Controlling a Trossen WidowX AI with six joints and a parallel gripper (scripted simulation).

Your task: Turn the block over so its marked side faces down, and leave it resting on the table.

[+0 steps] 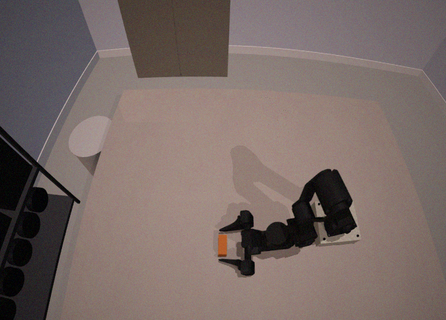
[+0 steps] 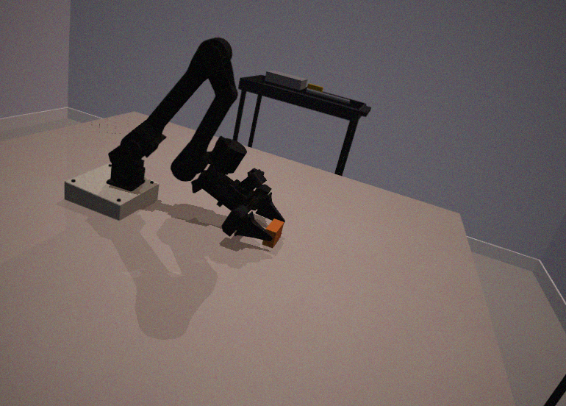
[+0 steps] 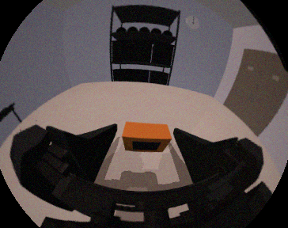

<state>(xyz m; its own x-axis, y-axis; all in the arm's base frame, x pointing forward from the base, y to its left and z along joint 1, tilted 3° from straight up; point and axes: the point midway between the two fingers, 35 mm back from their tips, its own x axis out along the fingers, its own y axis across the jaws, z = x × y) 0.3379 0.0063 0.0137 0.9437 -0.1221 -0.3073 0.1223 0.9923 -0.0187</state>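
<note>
The orange block lies 2 cm behind my gripper tip and 1 cm below it.
</note>
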